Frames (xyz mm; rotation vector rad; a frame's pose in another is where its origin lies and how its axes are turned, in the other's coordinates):
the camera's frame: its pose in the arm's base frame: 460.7 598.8 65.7 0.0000 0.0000 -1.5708
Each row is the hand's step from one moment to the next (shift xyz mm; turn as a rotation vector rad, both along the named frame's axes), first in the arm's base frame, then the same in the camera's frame.
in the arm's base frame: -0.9 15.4 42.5 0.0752 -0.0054 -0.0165
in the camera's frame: -15.4 -0.9 42.5 0.0054 0.0752 -0.0165
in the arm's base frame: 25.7 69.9 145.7 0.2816 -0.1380 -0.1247
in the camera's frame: -69.9 25.7 145.7 0.1380 0.2816 -0.1247
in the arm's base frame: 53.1 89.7 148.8 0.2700 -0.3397 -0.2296
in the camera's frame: -89.7 53.1 148.8 0.3397 0.2700 -0.2296
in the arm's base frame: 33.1 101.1 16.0 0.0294 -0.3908 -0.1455
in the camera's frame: -101.1 33.1 16.0 0.3908 0.0294 -0.1455
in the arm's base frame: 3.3 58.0 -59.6 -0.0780 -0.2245 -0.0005
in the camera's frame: -58.0 3.3 -59.6 0.2245 -0.0780 -0.0005
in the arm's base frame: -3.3 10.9 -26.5 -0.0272 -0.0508 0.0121
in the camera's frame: -10.9 -3.3 -26.5 0.0508 -0.0272 0.0121
